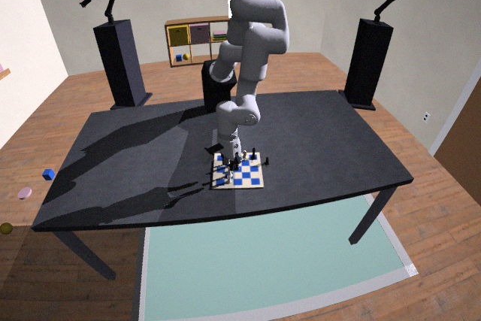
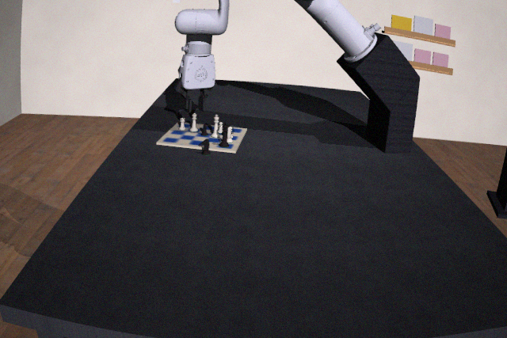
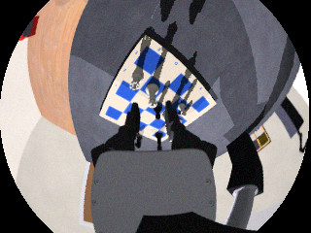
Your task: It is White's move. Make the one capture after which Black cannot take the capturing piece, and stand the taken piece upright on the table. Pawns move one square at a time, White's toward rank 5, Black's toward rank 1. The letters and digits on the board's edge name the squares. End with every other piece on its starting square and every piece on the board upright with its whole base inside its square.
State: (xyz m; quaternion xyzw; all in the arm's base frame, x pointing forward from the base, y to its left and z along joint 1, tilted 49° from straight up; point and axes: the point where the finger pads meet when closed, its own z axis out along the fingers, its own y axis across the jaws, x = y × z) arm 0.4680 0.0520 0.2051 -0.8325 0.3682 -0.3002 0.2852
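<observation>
Right now my hand is 80 mm above the blue-and-cream chessboard, 40 mm past it and 30 mm to the right of it. The rest, counted from my hand: white piece: 80 mm behind, 50 mm below, 20 mm to the left.
</observation>
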